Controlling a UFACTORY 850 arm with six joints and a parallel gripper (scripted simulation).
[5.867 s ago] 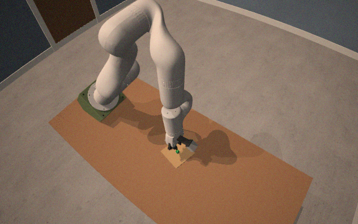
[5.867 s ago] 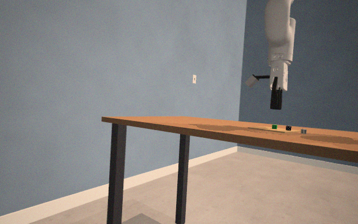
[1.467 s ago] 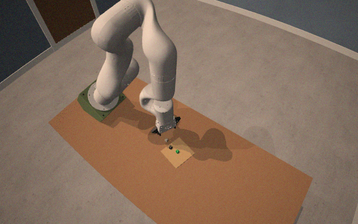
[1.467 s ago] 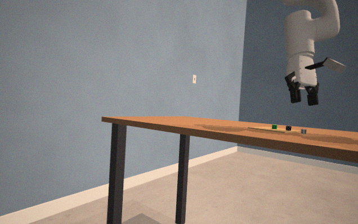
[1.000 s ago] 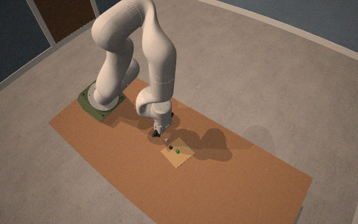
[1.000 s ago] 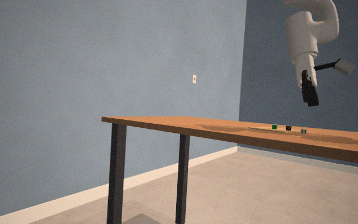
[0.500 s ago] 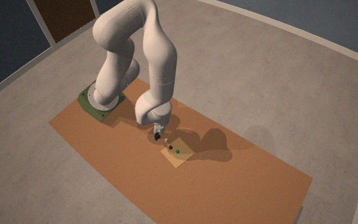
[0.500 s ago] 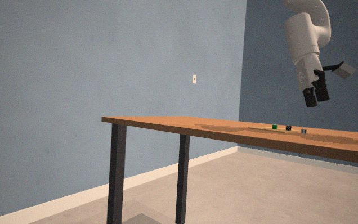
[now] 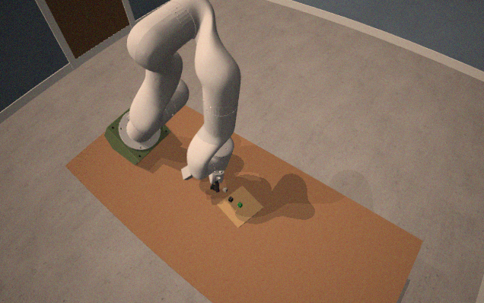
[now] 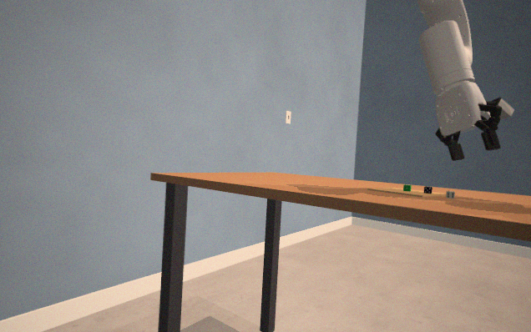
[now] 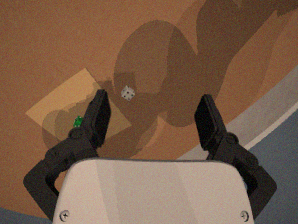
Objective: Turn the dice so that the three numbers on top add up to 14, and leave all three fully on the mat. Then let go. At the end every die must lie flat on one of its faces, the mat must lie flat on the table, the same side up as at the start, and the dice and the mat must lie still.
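My gripper is now 10 cm above the white die, 4 cm short of it and 2 cm to the right of it. From my hand the other things lie so: black die 10 cm below, 9 cm ahead, 1 cm to the right; green die 13 cm ahead, 10 cm below, 1 cm to the right; mat 13 cm ahead, 11 cm below, 1 cm to the right.
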